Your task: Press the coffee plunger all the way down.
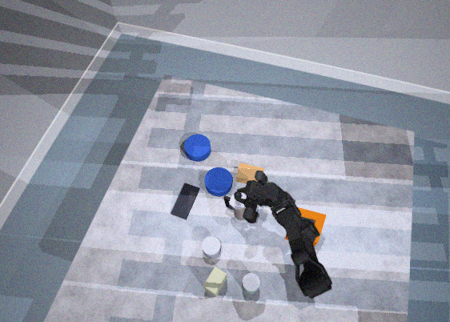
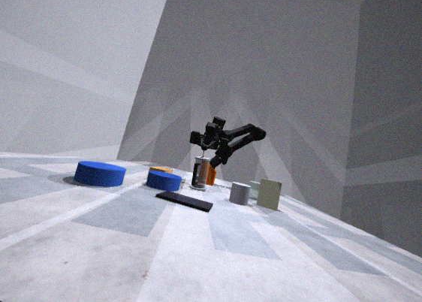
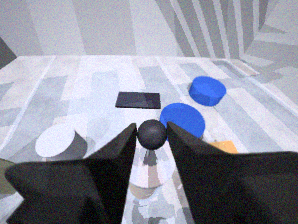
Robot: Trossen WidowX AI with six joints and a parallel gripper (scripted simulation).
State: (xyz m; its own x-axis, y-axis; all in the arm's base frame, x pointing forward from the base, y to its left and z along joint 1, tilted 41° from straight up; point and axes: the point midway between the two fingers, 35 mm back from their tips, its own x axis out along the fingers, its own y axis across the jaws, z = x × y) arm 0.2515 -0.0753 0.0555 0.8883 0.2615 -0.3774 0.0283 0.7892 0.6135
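The coffee press lies 10 cm below my gripper tip. Also, from my gripper tip: tan block 17 cm to the right, 16 cm below, 2 cm behind; then dark flat slab 22 cm ahead, 18 cm below, 2 cm to the left.
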